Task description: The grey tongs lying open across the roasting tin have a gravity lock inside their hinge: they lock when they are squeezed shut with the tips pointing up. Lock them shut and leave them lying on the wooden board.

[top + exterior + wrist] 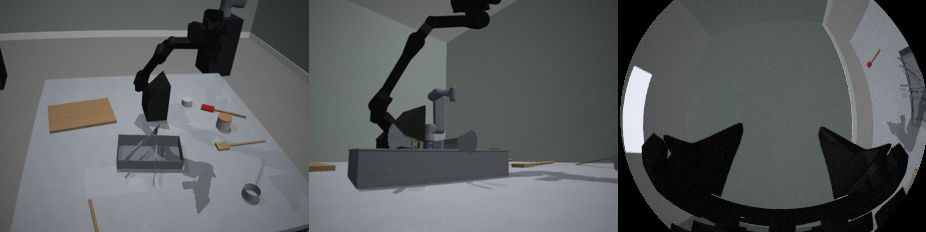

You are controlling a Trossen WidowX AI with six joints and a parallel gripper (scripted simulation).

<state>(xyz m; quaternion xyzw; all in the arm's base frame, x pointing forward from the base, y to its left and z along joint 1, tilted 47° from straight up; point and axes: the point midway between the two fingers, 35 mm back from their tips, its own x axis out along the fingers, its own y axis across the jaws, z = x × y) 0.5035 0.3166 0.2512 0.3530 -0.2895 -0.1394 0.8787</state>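
The grey roasting tin lies 58 cm below my gripper tip, 12 cm to the right of it and 12 cm behind it. Also, from my gripper tip: white puck: 59 cm below, 50 cm behind, 25 cm to the left; corked jar: 57 cm below, 36 cm to the left, 24 cm behind; red spatula: 60 cm below, 41 cm to the left, 38 cm behind.
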